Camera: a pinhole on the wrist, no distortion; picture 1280 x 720 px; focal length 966.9 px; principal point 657.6 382.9 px. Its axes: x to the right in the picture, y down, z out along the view. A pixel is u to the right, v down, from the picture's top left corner.
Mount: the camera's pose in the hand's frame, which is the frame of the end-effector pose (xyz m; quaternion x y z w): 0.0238 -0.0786 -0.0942 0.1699 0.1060 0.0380 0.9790
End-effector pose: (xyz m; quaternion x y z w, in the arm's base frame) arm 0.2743 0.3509 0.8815 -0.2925 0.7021 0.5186 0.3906
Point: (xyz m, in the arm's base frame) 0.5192 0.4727 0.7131
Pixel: 403.9 211.1
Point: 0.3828 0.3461 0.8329
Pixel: 109.3 467.8
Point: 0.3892 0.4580 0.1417
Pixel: outside the picture
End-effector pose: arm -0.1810 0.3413 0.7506 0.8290 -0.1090 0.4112 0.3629
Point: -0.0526 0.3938 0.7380
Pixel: 806.4 515.4
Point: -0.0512 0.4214 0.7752
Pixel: 1121.9 434.7
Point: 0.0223 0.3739 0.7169
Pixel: 805.6 432.7
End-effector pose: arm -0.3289 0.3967 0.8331 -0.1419 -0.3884 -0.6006 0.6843
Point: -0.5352 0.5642 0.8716
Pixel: 46.3 553.0
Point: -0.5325 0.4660 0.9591
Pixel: 511.5 524.7
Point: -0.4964 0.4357 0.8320
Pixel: 166.9 375.8
